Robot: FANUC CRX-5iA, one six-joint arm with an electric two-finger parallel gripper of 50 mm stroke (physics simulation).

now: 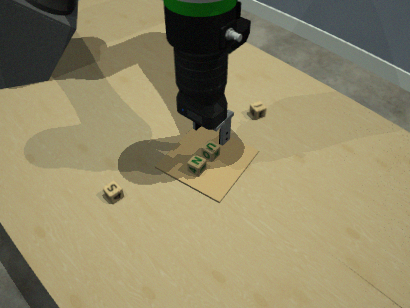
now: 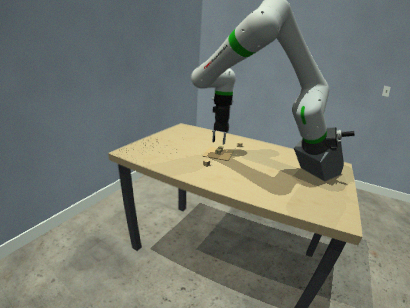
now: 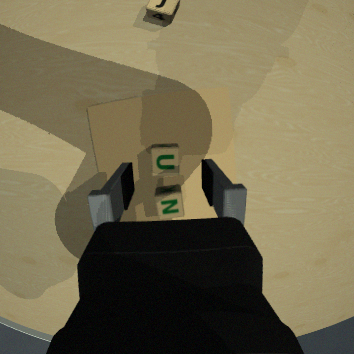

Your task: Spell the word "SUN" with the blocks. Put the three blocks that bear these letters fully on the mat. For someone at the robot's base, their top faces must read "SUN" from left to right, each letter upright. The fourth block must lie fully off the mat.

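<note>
My gripper (image 1: 210, 134) (image 2: 219, 142) (image 3: 166, 174) is open and empty, above the U and N blocks. The U block (image 1: 211, 150) (image 3: 165, 160) and the N block (image 1: 196, 164) (image 3: 170, 202) lie close together on the thin wooden mat (image 1: 220, 186) (image 2: 225, 158) (image 3: 114, 125), green letters up. Seen from the base, U is left of N and both look upright. The S block (image 1: 113, 192) (image 2: 240, 145) lies on the table off the mat, beyond the N side. The fourth block (image 1: 258, 110) (image 2: 206, 163) (image 3: 163, 11), with a J-like letter up, lies off the mat beyond the U side.
The robot's dark base (image 1: 35, 47) (image 2: 320, 161) stands at one end of the wooden table (image 1: 150, 240) (image 2: 165, 165). The arm's shadow falls across the table and part of the mat. Walls stand behind the table.
</note>
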